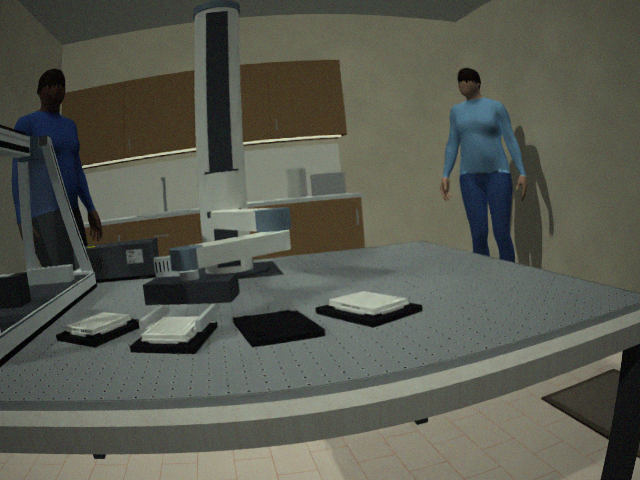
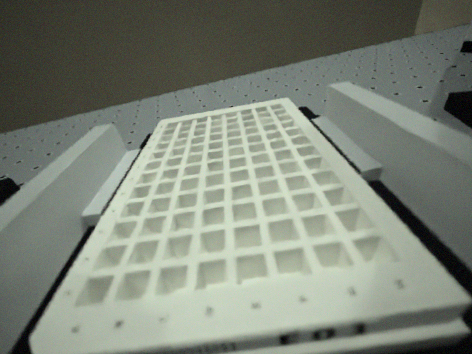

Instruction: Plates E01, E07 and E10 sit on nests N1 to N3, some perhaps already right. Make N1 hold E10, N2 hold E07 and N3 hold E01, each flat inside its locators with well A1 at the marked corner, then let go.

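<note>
A white well plate lies flat on the second black nest from the left. Its end label starts with E0; the last digit is blurred and could be 1 or 7. My gripper is low over this plate, with its pads closed against both long sides. A second white plate sits on the leftmost nest. A third white plate sits on the rightmost nest. Their labels and the A1 corner marks cannot be made out.
A black nest without a plate lies between the gripped plate and the rightmost plate. A framed enclosure stands at the left. A dark box stands behind the gripper. Two people stand beyond the perforated table.
</note>
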